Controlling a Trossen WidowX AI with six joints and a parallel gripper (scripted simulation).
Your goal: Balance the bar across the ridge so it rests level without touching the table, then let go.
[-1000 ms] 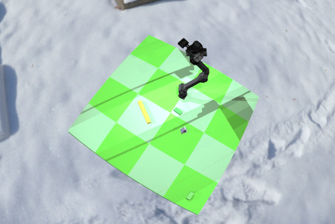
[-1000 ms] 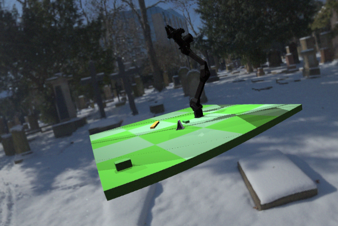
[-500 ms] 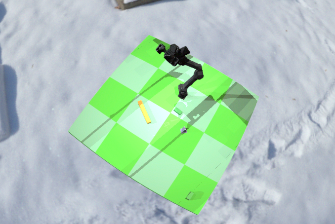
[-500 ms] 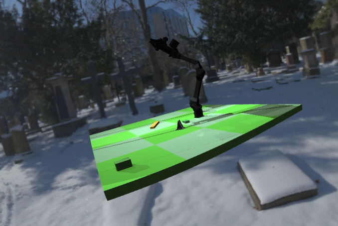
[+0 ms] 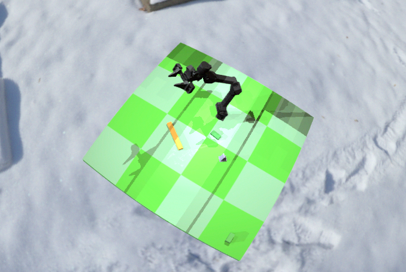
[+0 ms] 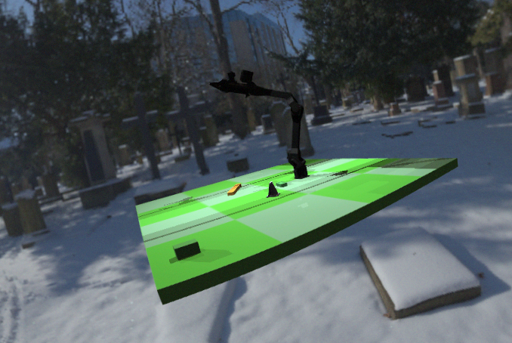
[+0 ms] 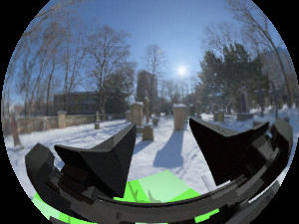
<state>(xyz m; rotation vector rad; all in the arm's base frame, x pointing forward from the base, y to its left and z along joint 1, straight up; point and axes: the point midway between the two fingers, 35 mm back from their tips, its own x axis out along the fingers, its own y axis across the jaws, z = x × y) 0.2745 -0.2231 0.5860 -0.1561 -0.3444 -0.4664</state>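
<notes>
Now: gripper tip 1 cm short of the orange bar, 5 cm to the right of it and 59 cm above it.
</notes>
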